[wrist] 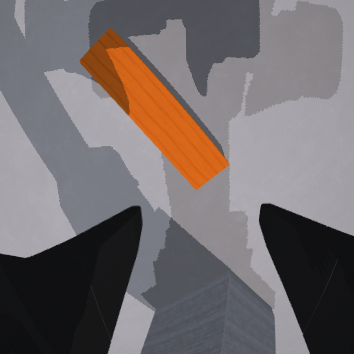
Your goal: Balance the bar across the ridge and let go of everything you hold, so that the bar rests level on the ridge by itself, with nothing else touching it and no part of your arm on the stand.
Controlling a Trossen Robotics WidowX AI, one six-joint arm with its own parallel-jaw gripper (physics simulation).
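Places are measured from the arm's base along level axes (x ahead, y left, z up), in centimetres.
Pixels of known places: gripper, between the fingertips: [200, 213].
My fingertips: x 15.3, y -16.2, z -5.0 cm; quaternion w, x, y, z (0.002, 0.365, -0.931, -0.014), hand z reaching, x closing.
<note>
Behind a point stands the place of what it marks.
The orange bar [167, 115] @[x 19.4, y -17.9, z -11.5 cm] lies on the table, slanting from the upper left to the centre of the view. Its upper left end is in shadow. My gripper [200, 213] @[x 15.3, y -16.2, z -5.0 cm] is open and empty. Its two black fingers stand wide apart in the lower half of the view, and the bar's near end shows above the gap between them. The bar is apart from both fingers. The ridge and its stand cannot be made out in this view.
A dark grey block [210, 312] @[x 4.6, y -7.1, z -9.1 cm] with a grained surface rises at the bottom edge, between the fingers in the picture. Part of it is cut off by the frame. Broad shadows fall across the pale grey table [295, 155] @[x 9.1, y -22.7, z -13.2 cm].
</note>
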